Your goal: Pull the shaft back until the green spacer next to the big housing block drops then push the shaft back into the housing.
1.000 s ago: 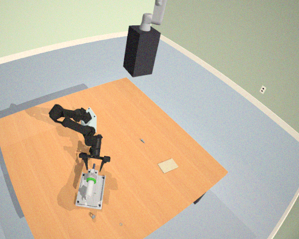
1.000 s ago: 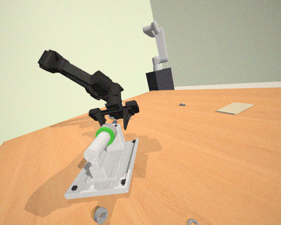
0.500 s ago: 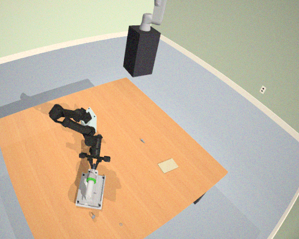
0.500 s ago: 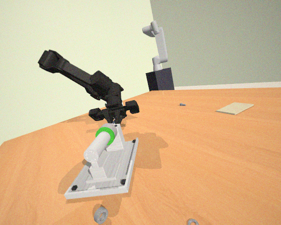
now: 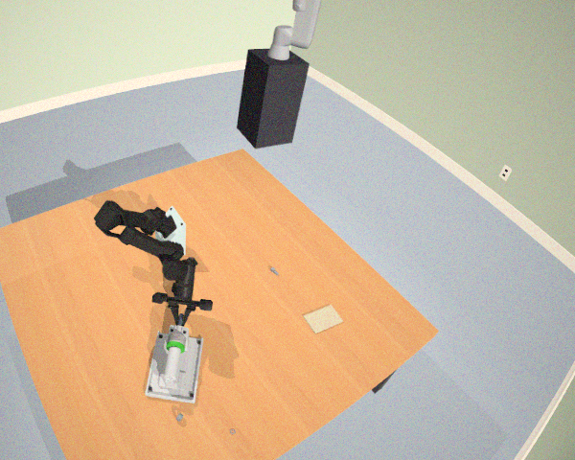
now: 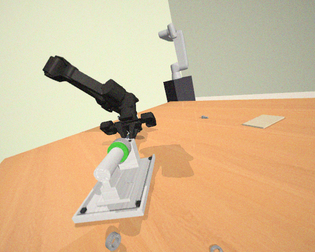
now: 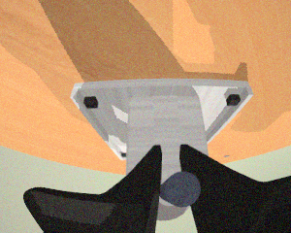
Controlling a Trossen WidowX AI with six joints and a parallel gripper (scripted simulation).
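Right now the shaft is 5 cm ahead of my gripper tip, 3 cm to the right of it and 2 cm above it. The rest, counted from my gripper tip: grey bolt: 43 cm to the left, 13 cm behind, 5 cm below; green spacer: 7 cm ahead, 4 cm to the right, 2 cm above; flat beige tile: 48 cm to the left, 13 cm ahead, 5 cm below.
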